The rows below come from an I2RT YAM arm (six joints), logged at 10 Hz.
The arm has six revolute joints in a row. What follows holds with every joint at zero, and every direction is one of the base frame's. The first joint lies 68 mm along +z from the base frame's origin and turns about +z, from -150 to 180 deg. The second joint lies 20 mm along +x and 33.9 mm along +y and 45.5 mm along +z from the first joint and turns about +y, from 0 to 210 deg. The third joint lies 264 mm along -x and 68.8 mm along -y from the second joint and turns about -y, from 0 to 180 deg. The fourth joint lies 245 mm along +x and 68.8 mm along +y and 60 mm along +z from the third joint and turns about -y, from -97 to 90 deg. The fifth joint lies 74 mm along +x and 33.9 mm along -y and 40.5 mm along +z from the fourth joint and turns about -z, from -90 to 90 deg. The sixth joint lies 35.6 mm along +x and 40.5 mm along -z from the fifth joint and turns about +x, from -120 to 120 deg. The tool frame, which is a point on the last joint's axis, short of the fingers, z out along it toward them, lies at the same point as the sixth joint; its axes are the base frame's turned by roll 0, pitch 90 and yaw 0 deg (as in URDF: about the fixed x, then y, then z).
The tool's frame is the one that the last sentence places.
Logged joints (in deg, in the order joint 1, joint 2, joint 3, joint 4, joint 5, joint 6), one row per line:
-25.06, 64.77, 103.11, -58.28, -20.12, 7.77
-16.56, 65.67, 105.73, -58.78, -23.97, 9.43
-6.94, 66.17, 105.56, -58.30, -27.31, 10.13
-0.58, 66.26, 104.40, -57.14, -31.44, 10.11
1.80, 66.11, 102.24, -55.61, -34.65, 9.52
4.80, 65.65, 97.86, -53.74, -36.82, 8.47
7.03, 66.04, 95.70, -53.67, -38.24, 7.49
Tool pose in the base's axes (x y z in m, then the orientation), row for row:
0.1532, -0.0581, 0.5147, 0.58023, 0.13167, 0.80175, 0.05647
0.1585, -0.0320, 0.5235, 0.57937, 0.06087, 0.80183, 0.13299
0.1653, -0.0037, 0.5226, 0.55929, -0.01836, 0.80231, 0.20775
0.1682, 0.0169, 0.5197, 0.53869, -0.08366, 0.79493, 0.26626
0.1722, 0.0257, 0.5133, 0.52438, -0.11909, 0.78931, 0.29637
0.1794, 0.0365, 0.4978, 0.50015, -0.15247, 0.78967, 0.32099
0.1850, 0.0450, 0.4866, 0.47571, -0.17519, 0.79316, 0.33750
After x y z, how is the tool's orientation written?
As a quaternion, w x y z.
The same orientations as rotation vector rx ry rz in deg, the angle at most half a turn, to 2 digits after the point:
17.63, 107.37, 7.56
8.15, 107.41, 17.82
-2.48, 108.38, 28.07
-11.40, 108.33, 36.28
-16.33, 108.22, 40.64
-21.13, 109.41, 44.47
-24.54, 111.08, 47.27

